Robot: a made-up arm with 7 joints.
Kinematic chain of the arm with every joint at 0, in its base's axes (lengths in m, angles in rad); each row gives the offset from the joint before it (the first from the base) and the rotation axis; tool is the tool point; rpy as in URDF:
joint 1: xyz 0 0 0.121 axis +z
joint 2: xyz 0 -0.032 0.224 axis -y
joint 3: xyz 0 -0.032 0.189 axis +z
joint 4: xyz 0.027 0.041 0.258 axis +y
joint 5: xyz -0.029 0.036 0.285 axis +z
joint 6: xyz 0 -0.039 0.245 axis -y
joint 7: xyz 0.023 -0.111 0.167 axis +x
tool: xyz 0 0 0 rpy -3.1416 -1.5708 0
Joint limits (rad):
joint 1: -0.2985..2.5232
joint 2: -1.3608..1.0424
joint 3: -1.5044..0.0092
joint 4: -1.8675..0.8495
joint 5: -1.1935..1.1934
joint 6: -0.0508..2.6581
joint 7: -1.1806..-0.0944
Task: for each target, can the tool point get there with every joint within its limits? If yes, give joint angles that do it. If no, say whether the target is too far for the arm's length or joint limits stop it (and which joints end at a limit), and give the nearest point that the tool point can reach.
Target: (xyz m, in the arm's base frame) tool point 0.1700 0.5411 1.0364
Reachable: yes | joints 1.2385 -0.9038 -0.6177 -0.0773 -0.1702 2.2520 -0.1916
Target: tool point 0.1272 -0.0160 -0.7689
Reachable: no: joint limits stop it (at a limit: joint 1, joint 2, joint 3, joint 4, joint 5) | nearest point 0.3021 -0.1918 -0.1251 | short by 0.690 m
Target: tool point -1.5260 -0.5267 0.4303
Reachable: no: too far | nearest point -1.0268 -0.3544 0.4996 | short by 0.533 m
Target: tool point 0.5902 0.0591 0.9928
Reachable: yes | joints 0.4980 -0.3701 -0.1294 0.6371 0.9277 2.2412 -0.8060
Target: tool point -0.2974 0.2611 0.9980
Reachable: yes | joints 1.0473 -0.7880 -1.0468 -1.4099 0.7311 1.1042 -0.8606
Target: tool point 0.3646 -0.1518 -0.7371
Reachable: no: joint limits stop it (at a limit: joint 1, joint 2, joint 3, joint 5) | nearest point 0.3343 -0.1846 -0.1254 | short by 0.613 m
